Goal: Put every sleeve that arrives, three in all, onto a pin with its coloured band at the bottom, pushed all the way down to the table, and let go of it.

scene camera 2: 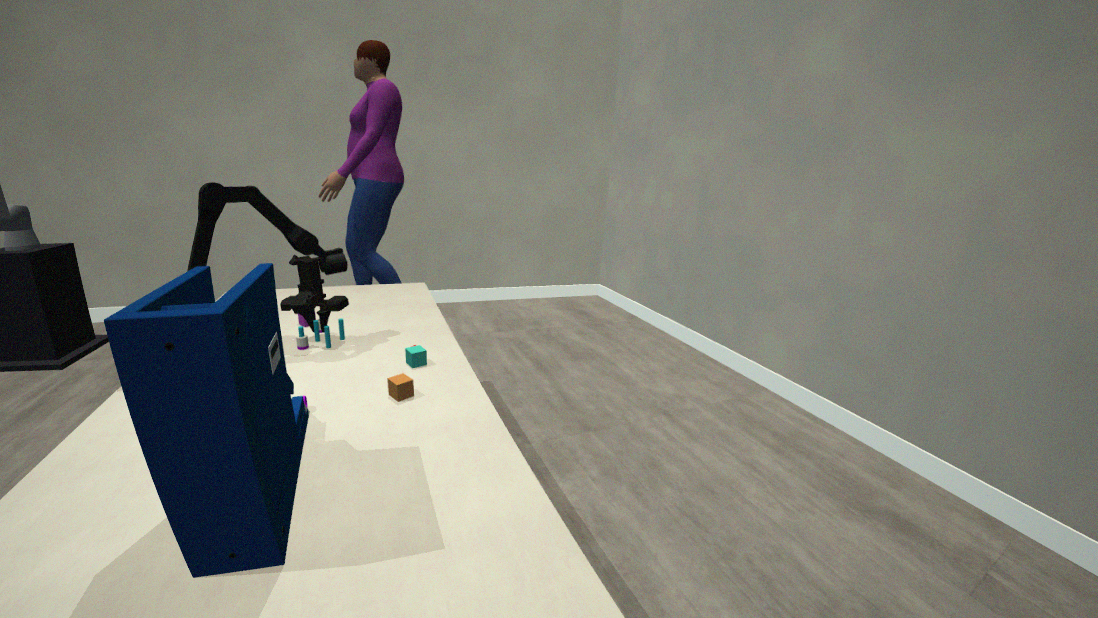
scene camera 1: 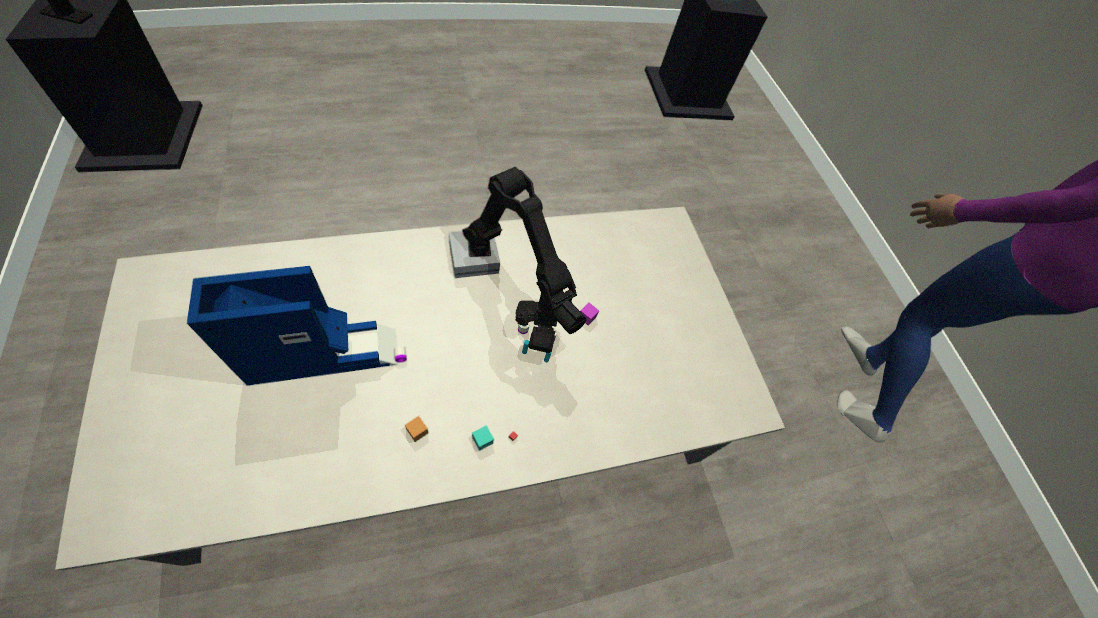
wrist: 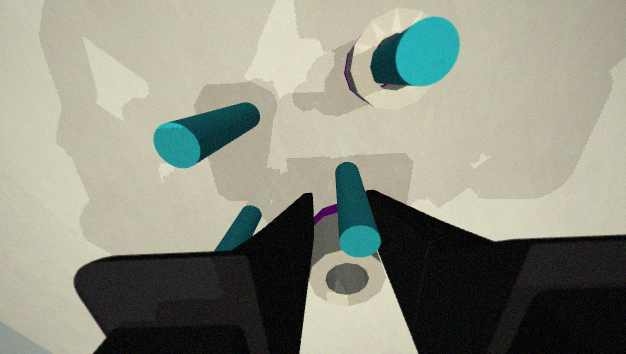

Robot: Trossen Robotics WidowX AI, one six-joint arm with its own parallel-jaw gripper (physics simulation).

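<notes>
My gripper point(scene camera 1: 535, 330) point(scene camera 2: 318, 328) point(wrist: 338, 200) is shut on a grey-white sleeve point(wrist: 347, 299), its open end toward the wrist camera and its purple band at the lower, far end. A bare teal pin point(wrist: 350, 200) stands beside this sleeve and overlaps its side in the wrist view; the sleeve is not around it. Another sleeve point(scene camera 1: 523, 330) point(scene camera 2: 301, 343) point(wrist: 361, 70) surrounds another pin point(wrist: 427, 51), band at the bottom by the table. Two more bare pins point(wrist: 215, 132) point(wrist: 239, 227) stand nearby. A third sleeve point(scene camera 1: 400, 352) is at the dispenser's outlet, mostly hidden in scene camera 2.
The blue dispenser point(scene camera 1: 253, 345) point(scene camera 2: 176, 429) stands on the table point(scene camera 1: 176, 491). A magenta cube point(scene camera 1: 589, 313) is beside the gripper. An orange cube point(scene camera 1: 416, 428) point(scene camera 2: 400, 386), a teal cube point(scene camera 1: 482, 437) point(scene camera 2: 415, 356) and a small red cube point(scene camera 1: 513, 436) lie toward the front edge.
</notes>
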